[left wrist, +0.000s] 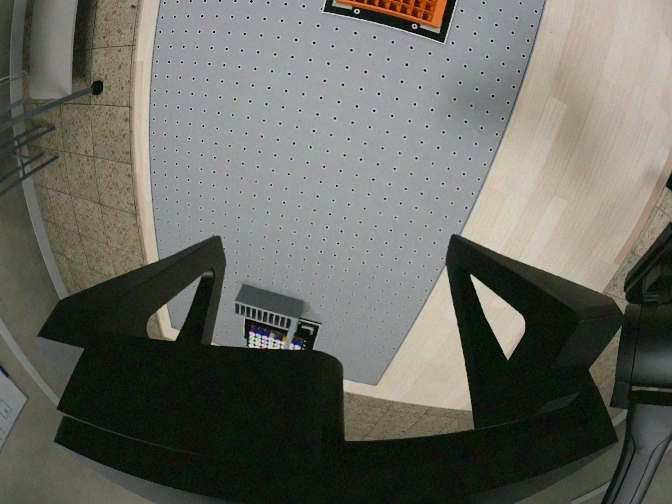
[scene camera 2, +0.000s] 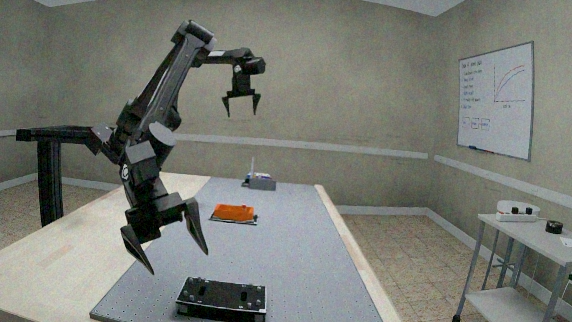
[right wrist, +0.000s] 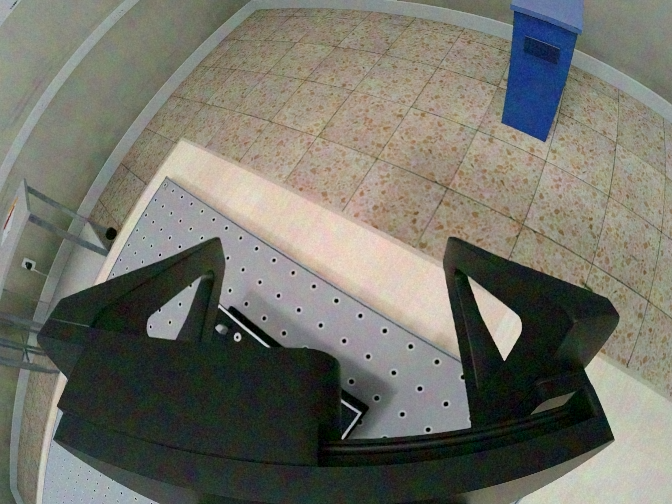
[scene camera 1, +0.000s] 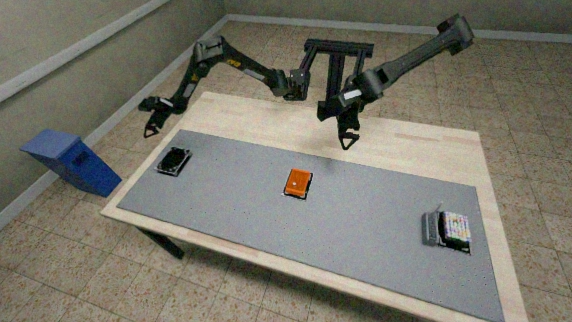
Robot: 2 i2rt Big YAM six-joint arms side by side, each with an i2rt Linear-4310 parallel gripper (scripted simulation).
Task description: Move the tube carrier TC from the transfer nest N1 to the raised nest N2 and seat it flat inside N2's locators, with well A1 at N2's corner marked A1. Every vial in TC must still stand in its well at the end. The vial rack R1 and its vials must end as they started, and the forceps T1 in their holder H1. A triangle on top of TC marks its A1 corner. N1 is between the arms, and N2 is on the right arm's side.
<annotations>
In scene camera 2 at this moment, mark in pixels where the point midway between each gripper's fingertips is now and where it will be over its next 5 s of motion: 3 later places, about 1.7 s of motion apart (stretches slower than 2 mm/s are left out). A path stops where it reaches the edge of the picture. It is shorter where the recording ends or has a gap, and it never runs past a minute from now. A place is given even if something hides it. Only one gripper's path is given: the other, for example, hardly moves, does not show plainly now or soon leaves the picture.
The right gripper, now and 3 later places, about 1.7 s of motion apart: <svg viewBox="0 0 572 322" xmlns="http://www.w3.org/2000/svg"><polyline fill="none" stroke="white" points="180,263 234,257 196,233 233,201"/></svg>
</annotations>
